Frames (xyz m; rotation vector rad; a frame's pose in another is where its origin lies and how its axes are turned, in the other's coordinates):
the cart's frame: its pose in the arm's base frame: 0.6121 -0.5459 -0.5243 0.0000 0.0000 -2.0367
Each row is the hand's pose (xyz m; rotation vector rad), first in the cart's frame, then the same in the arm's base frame.
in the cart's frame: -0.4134 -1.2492 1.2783 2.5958 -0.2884 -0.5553
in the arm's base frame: -0.3182 0.3846 0.7540 -1.2387 2.6190 0.9288
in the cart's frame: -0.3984 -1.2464 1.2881 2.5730 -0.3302 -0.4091
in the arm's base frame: -0.3225 0.3700 0.7638 1.2324 -2.7245 -0.9267
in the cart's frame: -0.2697 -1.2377 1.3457 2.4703 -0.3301 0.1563
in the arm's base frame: -0.3725 0.2511 0.8214 1.0685 -2.3953 -0.6605
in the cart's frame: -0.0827 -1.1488 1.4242 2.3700 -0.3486 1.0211
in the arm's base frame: -0.3771 0.0441 0.8999 0.8625 -2.0042 -0.0681
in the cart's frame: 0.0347 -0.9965 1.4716 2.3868 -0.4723 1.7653
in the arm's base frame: -0.2938 -0.1292 0.9473 0.6726 -1.8029 0.5953
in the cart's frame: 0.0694 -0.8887 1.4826 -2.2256 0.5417 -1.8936
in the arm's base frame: -0.2131 -0.2087 0.9583 0.5741 -1.7697 0.9819
